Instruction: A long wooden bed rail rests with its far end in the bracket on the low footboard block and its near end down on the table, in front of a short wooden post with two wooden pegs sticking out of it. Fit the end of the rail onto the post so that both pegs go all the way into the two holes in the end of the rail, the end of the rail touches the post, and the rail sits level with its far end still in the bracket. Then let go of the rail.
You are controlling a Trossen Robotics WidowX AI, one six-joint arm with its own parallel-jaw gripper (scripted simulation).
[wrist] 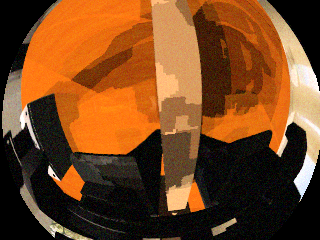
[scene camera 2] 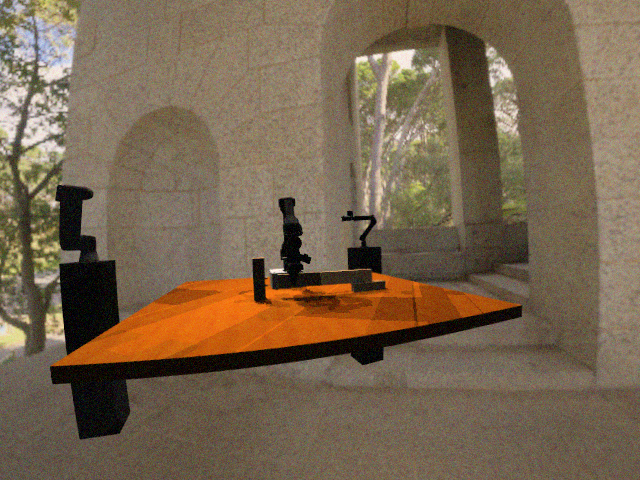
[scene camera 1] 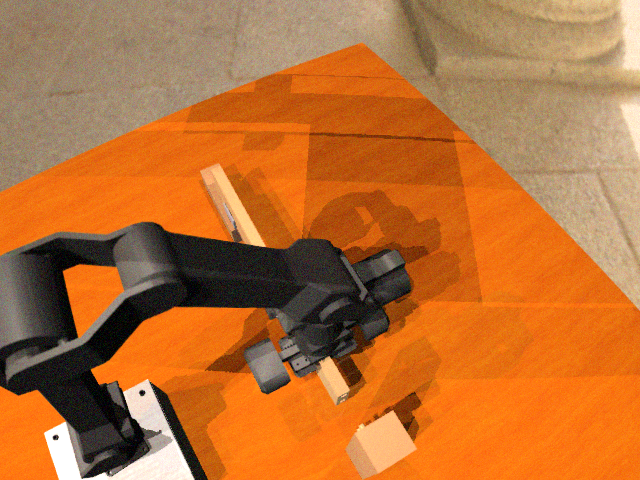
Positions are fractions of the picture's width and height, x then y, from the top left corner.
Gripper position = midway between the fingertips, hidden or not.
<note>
In view: the gripper (scene camera 1: 0.50,0.75) and a wooden rail (scene camera 1: 0.36,0.41).
The wooden rail also shows in scene camera 2 (scene camera 2: 0.52,0.58). The gripper is seen too in the wrist view (wrist: 0.53,0.55).
</note>
